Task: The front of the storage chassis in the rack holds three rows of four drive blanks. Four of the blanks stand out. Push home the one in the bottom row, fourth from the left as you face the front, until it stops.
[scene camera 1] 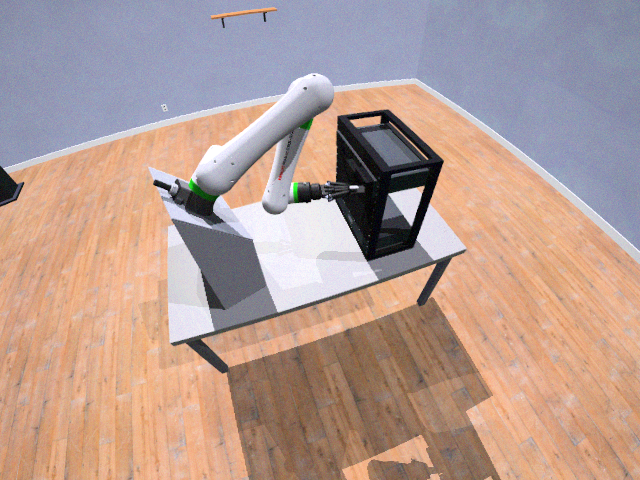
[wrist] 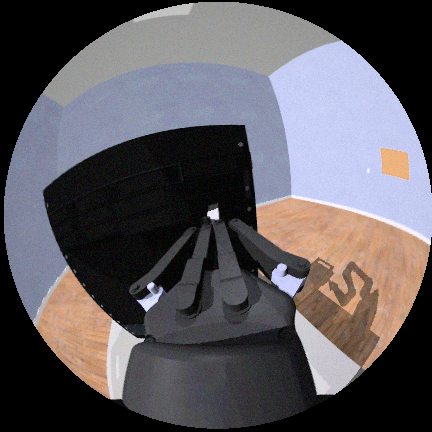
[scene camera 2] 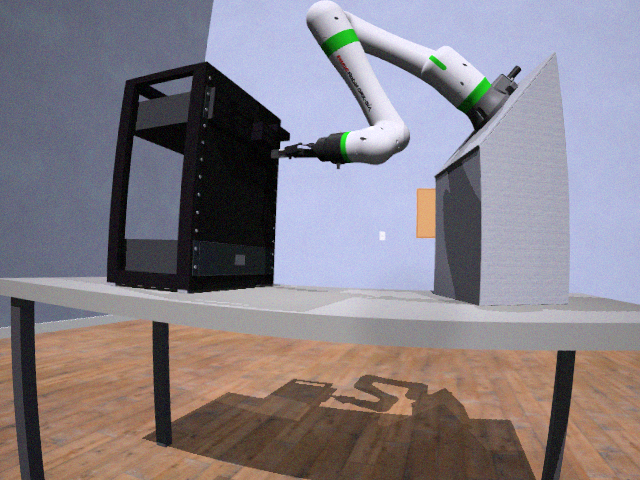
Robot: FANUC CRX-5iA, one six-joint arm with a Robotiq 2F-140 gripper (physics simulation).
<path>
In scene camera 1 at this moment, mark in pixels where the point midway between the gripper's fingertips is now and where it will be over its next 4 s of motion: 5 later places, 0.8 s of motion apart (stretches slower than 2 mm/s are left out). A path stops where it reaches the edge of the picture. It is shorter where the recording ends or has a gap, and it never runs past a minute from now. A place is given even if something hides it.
My gripper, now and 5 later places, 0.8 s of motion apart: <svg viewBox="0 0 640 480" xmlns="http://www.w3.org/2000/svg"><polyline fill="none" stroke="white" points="364,188 360,189 358,197 359,197 361,197 363,196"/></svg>
</path>
